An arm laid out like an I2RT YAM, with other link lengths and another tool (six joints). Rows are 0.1 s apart.
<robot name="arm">
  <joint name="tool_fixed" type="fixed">
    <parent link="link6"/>
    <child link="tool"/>
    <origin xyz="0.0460 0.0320 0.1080" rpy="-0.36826 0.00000 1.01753"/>
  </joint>
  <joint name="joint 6" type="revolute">
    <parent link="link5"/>
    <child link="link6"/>
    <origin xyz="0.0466 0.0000 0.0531" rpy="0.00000 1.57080 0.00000"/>
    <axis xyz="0 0 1"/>
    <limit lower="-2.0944" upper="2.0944"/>
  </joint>
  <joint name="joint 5" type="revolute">
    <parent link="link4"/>
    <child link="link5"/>
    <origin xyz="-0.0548 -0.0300 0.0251" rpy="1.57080 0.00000 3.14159"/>
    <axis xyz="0 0 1"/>
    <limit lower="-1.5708" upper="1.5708"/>
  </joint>
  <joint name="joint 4" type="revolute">
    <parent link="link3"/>
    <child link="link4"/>
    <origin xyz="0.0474 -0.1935 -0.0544" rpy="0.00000 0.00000 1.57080"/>
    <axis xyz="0 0 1"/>
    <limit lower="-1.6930" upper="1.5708"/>
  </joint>
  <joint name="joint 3" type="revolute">
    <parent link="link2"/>
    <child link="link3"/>
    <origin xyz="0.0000 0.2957 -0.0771" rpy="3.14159 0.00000 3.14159"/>
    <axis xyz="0 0 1"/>
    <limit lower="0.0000" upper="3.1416"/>
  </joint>
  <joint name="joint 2" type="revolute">
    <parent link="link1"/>
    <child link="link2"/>
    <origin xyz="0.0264 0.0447 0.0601" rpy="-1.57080 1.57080 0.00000"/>
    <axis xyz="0 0 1"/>
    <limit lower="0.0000" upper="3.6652"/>
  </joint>
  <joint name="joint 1" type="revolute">
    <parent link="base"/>
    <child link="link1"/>
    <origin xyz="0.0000 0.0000 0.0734"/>
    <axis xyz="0 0 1"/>
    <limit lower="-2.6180" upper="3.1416"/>
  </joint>
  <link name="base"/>
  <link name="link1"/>
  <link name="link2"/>
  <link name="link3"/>
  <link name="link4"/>
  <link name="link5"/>
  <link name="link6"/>
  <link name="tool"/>
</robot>
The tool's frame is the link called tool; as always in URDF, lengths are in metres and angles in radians.
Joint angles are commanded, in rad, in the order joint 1, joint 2, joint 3, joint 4, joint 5, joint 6. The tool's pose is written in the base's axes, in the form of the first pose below.
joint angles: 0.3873, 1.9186, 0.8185, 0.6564, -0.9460, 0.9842
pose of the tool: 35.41 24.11 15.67 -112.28 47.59 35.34
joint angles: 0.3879, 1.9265, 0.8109, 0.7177, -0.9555, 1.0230
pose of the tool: 35.60 24.36 15.98 -110.87 46.72 35.60
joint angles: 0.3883, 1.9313, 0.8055, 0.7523, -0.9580, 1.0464
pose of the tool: 35.70 24.46 16.10 -110.05 46.47 35.77
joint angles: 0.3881, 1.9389, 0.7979, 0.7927, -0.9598, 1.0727
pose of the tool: 35.81 24.53 16.12 -109.13 46.36 36.02
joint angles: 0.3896, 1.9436, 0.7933, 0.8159, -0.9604, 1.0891
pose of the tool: 35.83 24.63 16.11 -108.63 46.31 36.30
